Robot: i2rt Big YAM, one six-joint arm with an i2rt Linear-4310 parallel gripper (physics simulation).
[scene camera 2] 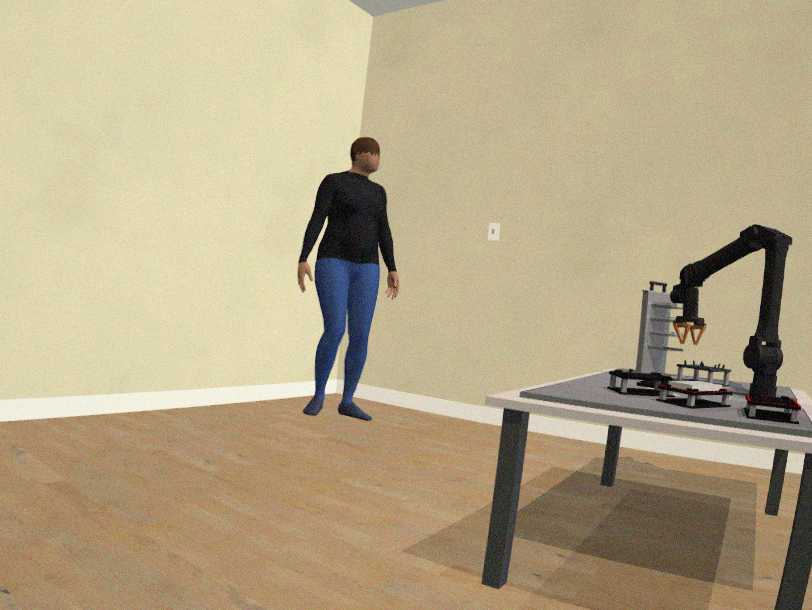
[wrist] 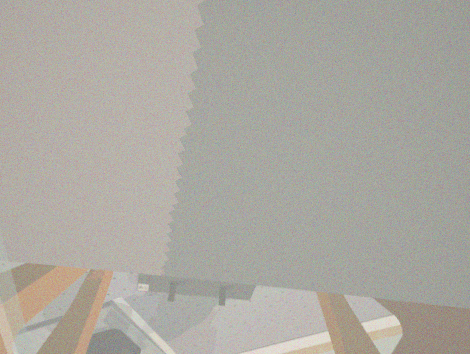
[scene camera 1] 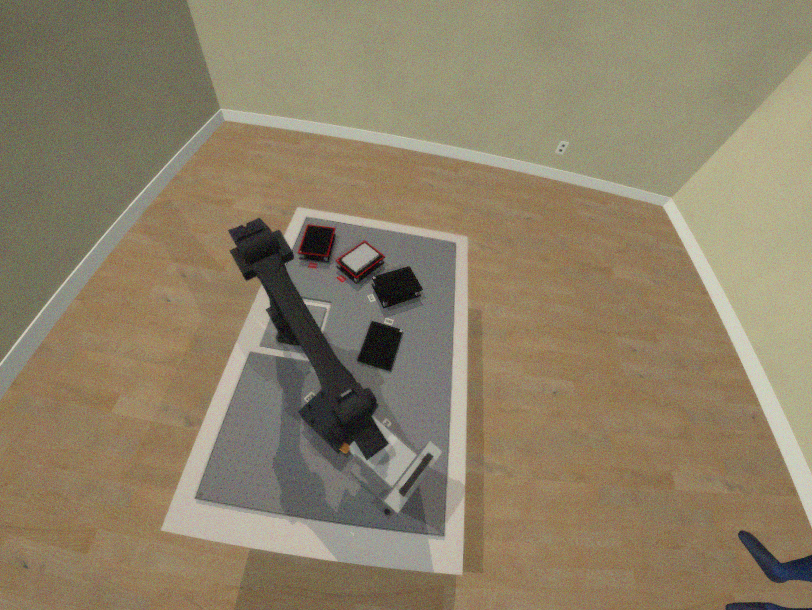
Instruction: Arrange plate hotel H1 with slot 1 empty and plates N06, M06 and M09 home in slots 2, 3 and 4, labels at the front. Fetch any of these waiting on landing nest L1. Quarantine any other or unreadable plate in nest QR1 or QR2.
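Places are measured from the arm's base along level axes (x back, y left, z down), in millimetres.
Where they show: gripper, fingertip midpoint: point(scene camera 2: 689, 344).
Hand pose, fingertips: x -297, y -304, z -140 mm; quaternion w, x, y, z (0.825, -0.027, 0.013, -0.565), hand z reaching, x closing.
Observation:
After its pixels a point has its place.
My gripper point(scene camera 1: 343, 448) point(scene camera 2: 689, 342) @(z -140, x -297, y -304 mm) point(wrist: 215, 286) is open and empty. It points down beside the shelves of the tall grey plate hotel point(scene camera 1: 395, 500) @(z -329, x -428, y -459 mm) point(scene camera 2: 651, 334) @(z -162, x -460, y -372 mm). In the wrist view a large pale flat surface point(wrist: 310, 150) lies very close to the camera; I cannot tell whether it is a plate or a shelf. No plate label is readable. A white plate point(scene camera 1: 360, 258) @(z -61, x -162, y 335 mm) point(scene camera 2: 695, 386) @(z -58, x -152, y 411 mm) lies on one red-rimmed nest point(scene camera 1: 338, 262) @(z -47, x -81, y 302 mm). The other red-rimmed nest point(scene camera 1: 317, 241) @(z -46, x 35, y 388 mm) point(scene camera 2: 773, 398) @(z -46, x 42, y 357 mm) shows a dark top. Which slots hold plates is not clear.
Two black stands point(scene camera 1: 397, 286) @(z -56, x -332, y 242 mm) point(scene camera 1: 380, 346) @(z -18, x -320, y -2 mm) are near the red-rimmed nests. A dark stand with pegs point(scene camera 1: 316, 413) @(z -66, x -183, y -279 mm) point(scene camera 2: 703, 371) @(z -59, x -215, y -198 mm) is beside the hotel, partly under the arm. A person point(scene camera 2: 347, 216) stands on the floor away from the table point(scene camera 1: 311, 546) @(z 6, x -261, y -612 mm) point(scene camera 2: 505, 399) @(z 7, x -553, y 663 mm).

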